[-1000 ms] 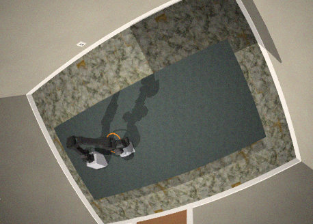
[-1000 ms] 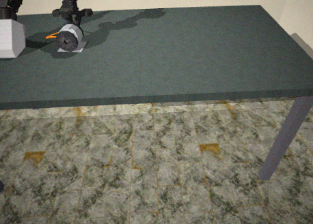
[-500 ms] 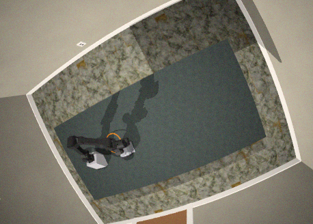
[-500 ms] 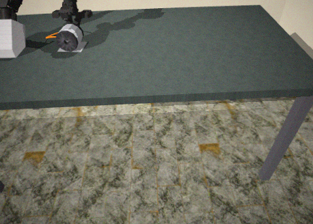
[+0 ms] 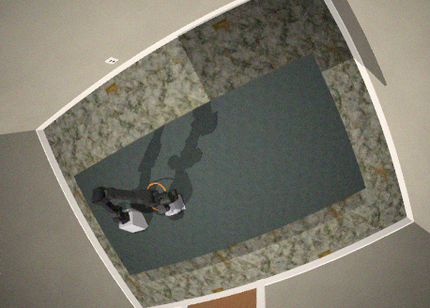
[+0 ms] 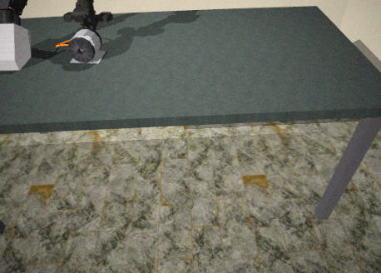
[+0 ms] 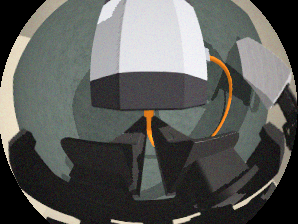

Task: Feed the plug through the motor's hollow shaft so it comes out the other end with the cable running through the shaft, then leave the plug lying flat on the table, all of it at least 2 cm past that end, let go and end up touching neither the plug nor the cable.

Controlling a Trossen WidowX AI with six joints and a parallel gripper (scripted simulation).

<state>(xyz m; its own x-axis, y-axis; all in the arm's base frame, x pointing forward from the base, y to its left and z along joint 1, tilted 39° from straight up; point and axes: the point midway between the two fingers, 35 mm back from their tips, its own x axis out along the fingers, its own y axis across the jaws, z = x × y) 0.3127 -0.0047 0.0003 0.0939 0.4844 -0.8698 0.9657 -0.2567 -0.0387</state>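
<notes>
Right now the grey plug is 10 mm behind my hand, 40 mm to the right of it and 30 mm below it.
</notes>
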